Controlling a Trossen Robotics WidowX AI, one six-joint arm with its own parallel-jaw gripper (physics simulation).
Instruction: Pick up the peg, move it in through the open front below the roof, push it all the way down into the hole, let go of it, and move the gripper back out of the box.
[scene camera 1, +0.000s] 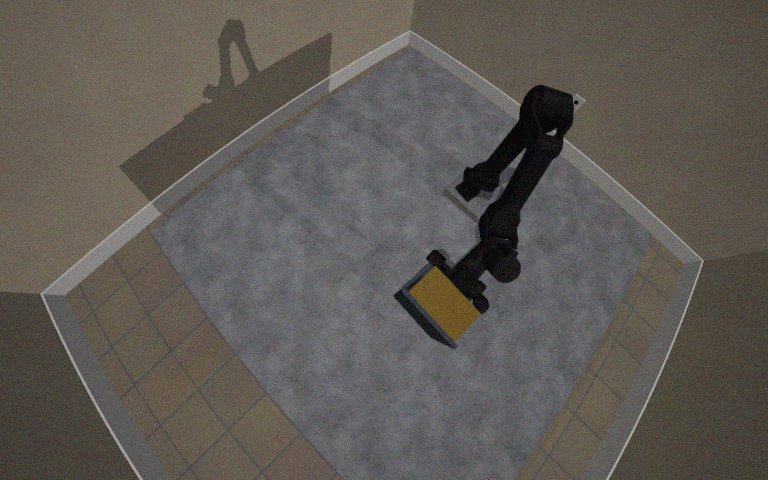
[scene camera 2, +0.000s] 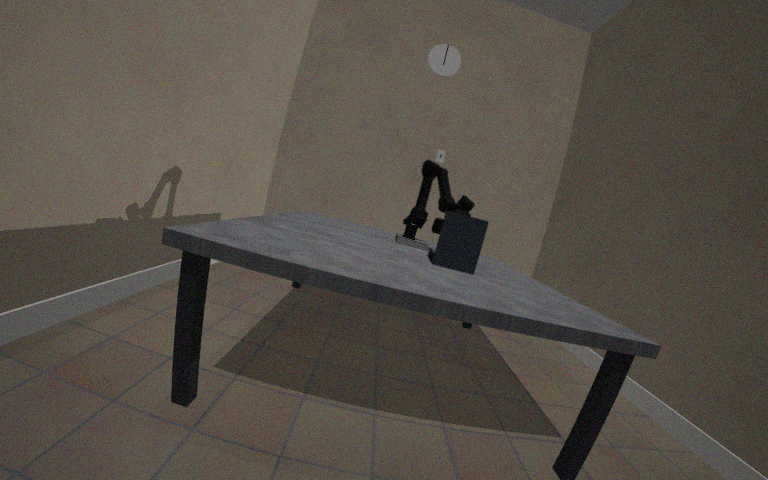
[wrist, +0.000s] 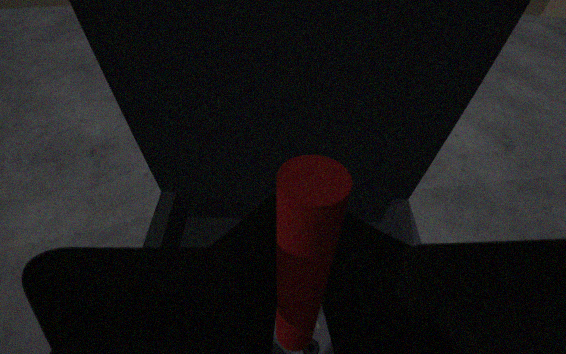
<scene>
My gripper carries a red peg; nothing else touches it. Also in view: a yellow roof.
My gripper also shows in the wrist view.
</scene>
